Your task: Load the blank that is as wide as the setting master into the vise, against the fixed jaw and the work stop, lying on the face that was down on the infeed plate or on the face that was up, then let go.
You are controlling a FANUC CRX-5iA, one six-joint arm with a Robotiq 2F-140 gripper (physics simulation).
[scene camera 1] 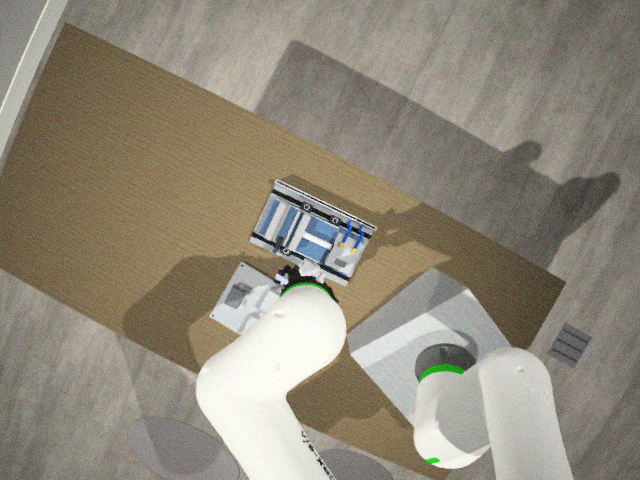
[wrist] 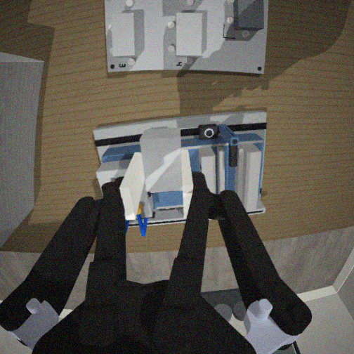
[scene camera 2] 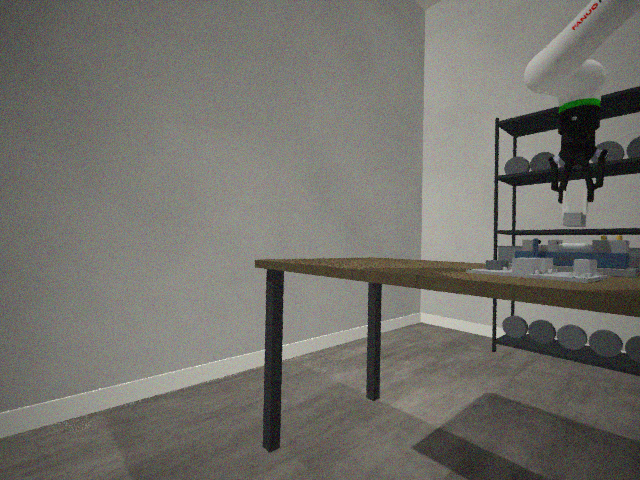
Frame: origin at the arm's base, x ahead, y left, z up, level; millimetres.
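Where they show: gripper, fingertip midpoint: (scene camera 1: 306, 274) (scene camera 2: 575, 215); arm's base, origin of the base link: (scene camera 1: 445, 368).
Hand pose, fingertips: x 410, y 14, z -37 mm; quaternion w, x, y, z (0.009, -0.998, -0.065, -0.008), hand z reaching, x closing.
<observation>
Each offset is from my fingertips to the top centre of the thing. "spot": to the spot under its first point.
My gripper (scene camera 2: 575, 205) (wrist: 161, 163) is shut on a light grey rectangular blank {dy +0, dx +0, dz +6 mm} (scene camera 2: 574, 219) (wrist: 161, 155), held between its white finger pads. The blank hangs well above the vise {dy -74, dx +39, dz -65 mm} (scene camera 1: 320, 231) (scene camera 2: 615, 259) (wrist: 120, 153), clear of it. In the wrist view it covers part of the vise's blue bed, left of the pale jaw bars (wrist: 207, 162). In scene camera 1 the arm hides most of the gripper. The dark grey setting master {dy +200, dx +111, dz -132 mm} (scene camera 1: 236, 295) (scene camera 2: 497, 264) (wrist: 248, 15) sits at a corner of the infeed plate {spot: dy +261, dx +121, dz -157 mm} (scene camera 1: 221, 310) (wrist: 150, 66).
Other light grey blanks (wrist: 123, 34) (wrist: 189, 34) lie on the infeed plate beside small round pins. A blue and black upright part {spot: dy -12, dx +96, dz -69 mm} (scene camera 1: 279, 243) (wrist: 233, 150) stands by the vise jaws. Blue hoses {spot: dy -137, dx -26, dz -55 mm} (scene camera 1: 347, 232) (wrist: 142, 226) rise at one end. The robot's grey pedestal (scene camera 1: 387, 343) stands nearby.
</observation>
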